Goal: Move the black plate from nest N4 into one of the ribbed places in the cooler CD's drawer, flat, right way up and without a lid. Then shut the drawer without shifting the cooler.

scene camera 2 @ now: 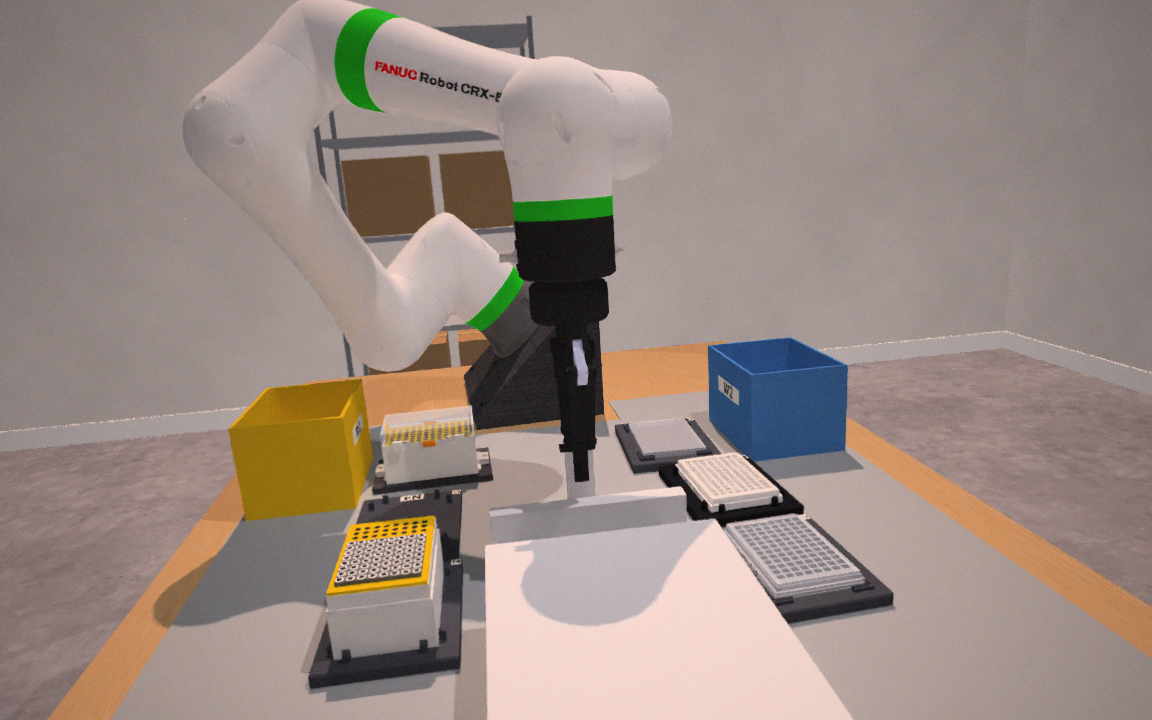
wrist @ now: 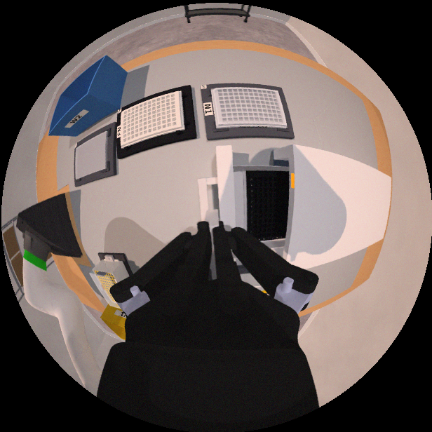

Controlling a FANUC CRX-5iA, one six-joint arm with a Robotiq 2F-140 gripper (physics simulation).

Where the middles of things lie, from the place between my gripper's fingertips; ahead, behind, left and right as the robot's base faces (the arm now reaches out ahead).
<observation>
Now: the black plate (wrist: 267,191) 10 cm ahead of my hand, 1 cm to the left of it and 3 cm below it. Also, from my hand: cooler drawer (scene camera 2: 515,523): 13 cm ahead, 2 cm to the left, 2 cm below; pale plate (scene camera 2: 728,479): 12 cm behind, 17 cm to the left, 3 cm below; yellow-topped tip box (scene camera 2: 385,595): 10 cm ahead, 18 cm to the right, 1 cm below.
</observation>
